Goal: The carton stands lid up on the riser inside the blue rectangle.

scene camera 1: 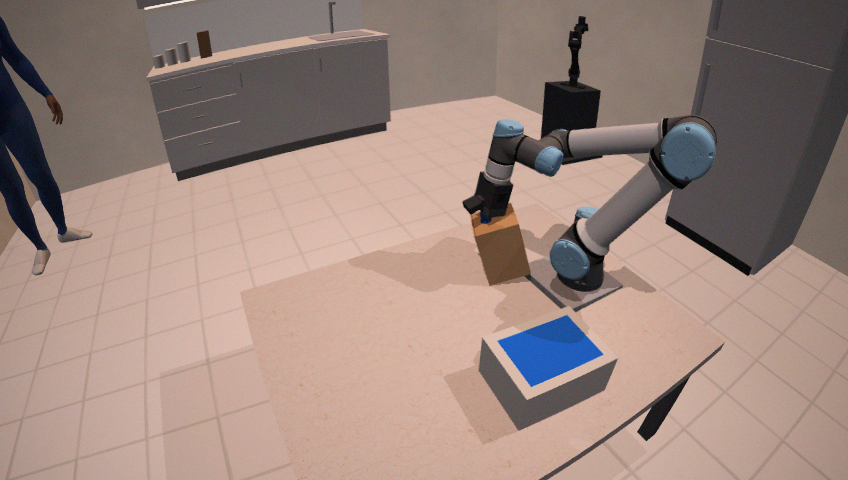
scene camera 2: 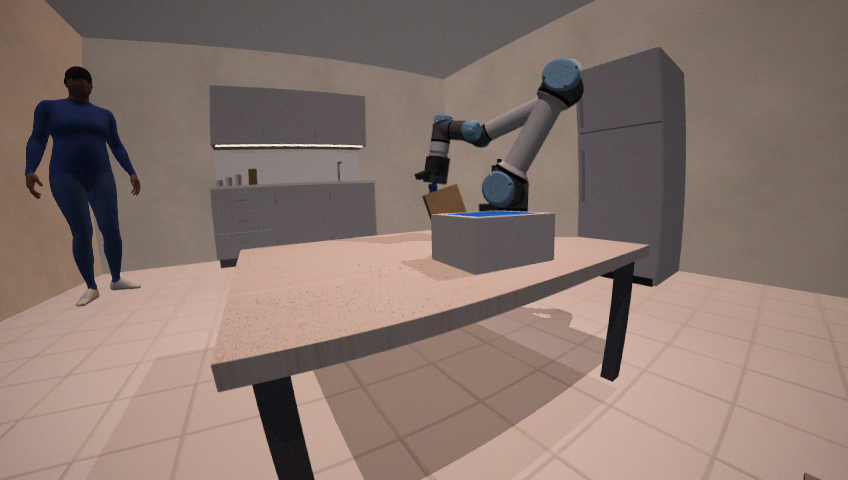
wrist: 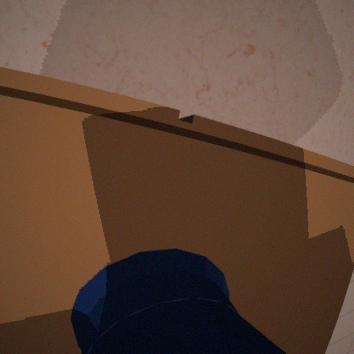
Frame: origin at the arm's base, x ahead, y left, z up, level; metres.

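Where they show: end effector, tool point: [scene camera 1: 484, 223] [wrist: 163, 277].
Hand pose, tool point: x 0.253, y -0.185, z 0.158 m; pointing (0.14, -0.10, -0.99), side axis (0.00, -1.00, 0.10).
Note:
Each offset is from my tool point to the top centre of the thing. Level surfaces: height alone.
The brown carton @(dz +0.039, dx -0.043, dy +0.029 m) [scene camera 1: 504, 254] [scene camera 2: 449, 201] [wrist: 200, 200] leans at a tilt near the arm's base. Whether its lower edge touches the table is unclear. My gripper [scene camera 1: 486, 218] [scene camera 2: 433, 187] [wrist: 152, 280], a blue suction cup, is on the carton's upper face, near one edge in scene camera 1. A dark seam strip runs along the face's far edge in the wrist view; the lid itself is not clearly seen. The grey riser @(dz -0.054, dx +0.087, dy +0.454 m) [scene camera 1: 502, 380] [scene camera 2: 505, 240] stands apart from the carton, with the blue rectangle @(dz -0.054, dx +0.087, dy +0.454 m) [scene camera 1: 547, 350] [scene camera 2: 493, 213] on its top.
The riser stands on the table @(dz -0.174 m) [scene camera 1: 357, 356] [scene camera 2: 333, 285], nearer the front edge than the carton. The arm's base plate [scene camera 1: 595, 295] lies right beside the carton. A person in blue [scene camera 1: 23, 130] [scene camera 2: 80, 160] stands on the floor at the left, away from the table.

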